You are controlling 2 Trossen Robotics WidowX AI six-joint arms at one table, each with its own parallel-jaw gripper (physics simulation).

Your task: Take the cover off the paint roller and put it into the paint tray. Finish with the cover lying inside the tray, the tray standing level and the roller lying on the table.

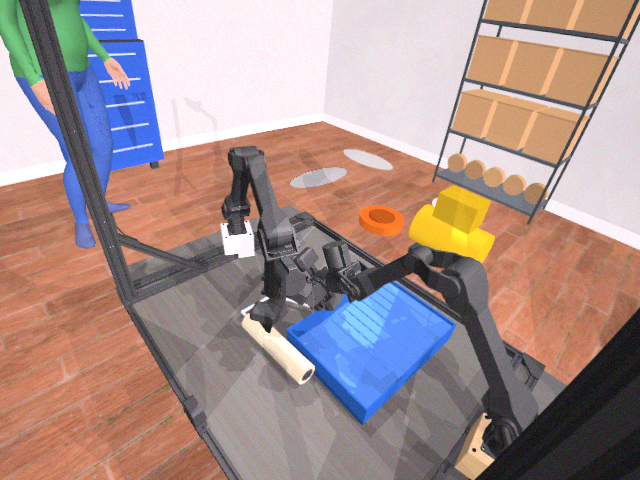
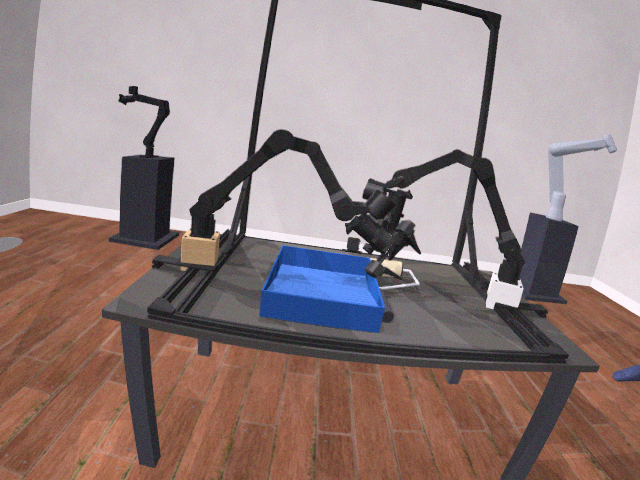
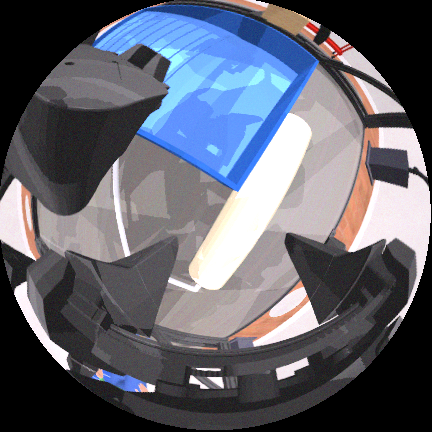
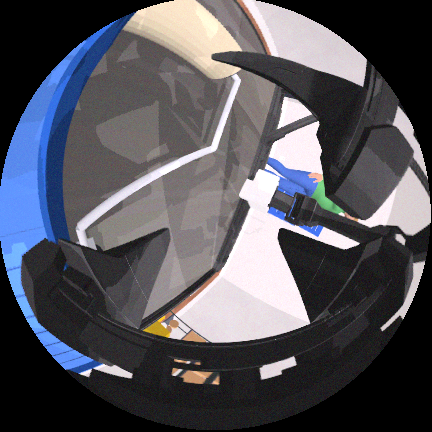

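Where they show: left gripper, between the fingertips: [image 3: 233, 240]; right gripper, between the fingertips: [image 2: 411, 266] [image 3: 60, 224] [image 4: 225, 234]; left arm's base, origin of its link: [image 1: 236, 229] [image 2: 507, 280] [image 4: 272, 196]; right arm's base, origin of its link: [image 1: 500, 446] [image 2: 201, 234].
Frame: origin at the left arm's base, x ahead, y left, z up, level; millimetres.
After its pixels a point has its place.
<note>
The cream cover [image 1: 279, 351] {z -38, x 500, y 27 mm} [image 2: 394, 267] {z -47, x 375, y 11 mm} [image 3: 247, 215] {z -35, x 448, y 31 mm} [image 4: 185, 37] lies along the blue tray's [image 1: 336, 390] {z -59, x 627, y 131 mm} [image 2: 320, 310] {z -49, x 440, y 464 mm} [image 3: 305, 82] {z -22, x 605, y 123 mm} [image 4: 52, 150] side, on the paint roller. The roller's white wire frame [image 2: 400, 285] {z -61, x 326, y 125 mm} [image 3: 120, 212] {z -64, x 327, y 115 mm} [image 4: 150, 173] {z -63, x 338, y 131 mm} runs from the cover's end over the table; its handle is mostly hidden. The tray stands level, with no cover inside. My left gripper [image 3: 233, 240] {z -9, x 425, y 33 mm} is open above the cover, whose end shows between and beyond the fingers. My right gripper [image 4: 225, 234] {z 9, x 304, y 145 mm} is open and empty, above the wire frame, close beside the left gripper.
The two wrists crowd together over the tray's edge and the cover's far end. A dark frame rail [image 2: 310, 341] {z -78, x 417, y 557 mm} runs round the table [image 2: 439, 330] {z -87, x 174, y 307 mm}. An orange ring [image 1: 369, 226], a yellow object [image 1: 449, 235] and a shelf rack [image 1: 522, 95] stand beyond the table. A person [image 1: 54, 46] stands behind at the left.
</note>
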